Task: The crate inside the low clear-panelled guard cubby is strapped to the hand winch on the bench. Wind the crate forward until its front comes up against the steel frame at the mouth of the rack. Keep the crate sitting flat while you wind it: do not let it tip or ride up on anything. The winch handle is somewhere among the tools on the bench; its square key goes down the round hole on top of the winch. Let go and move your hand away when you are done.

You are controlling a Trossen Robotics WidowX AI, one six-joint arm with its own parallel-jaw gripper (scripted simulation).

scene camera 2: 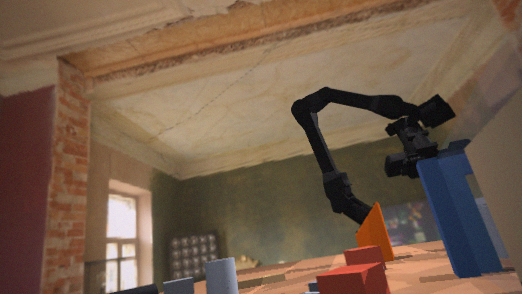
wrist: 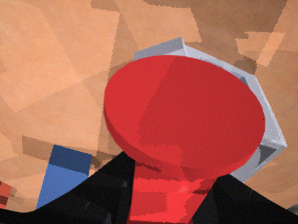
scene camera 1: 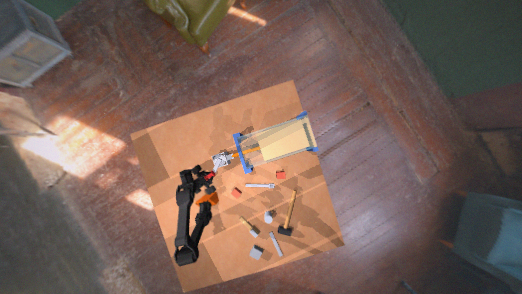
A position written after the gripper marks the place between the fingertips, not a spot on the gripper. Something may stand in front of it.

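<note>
Gripper (scene camera 2: 447, 187) visible, wrist view too (wrist: 161, 162). Red knob (wrist: 186, 122) visible. Clear-panelled guard cubby (scene camera 1: 294, 136), likewise.
</note>
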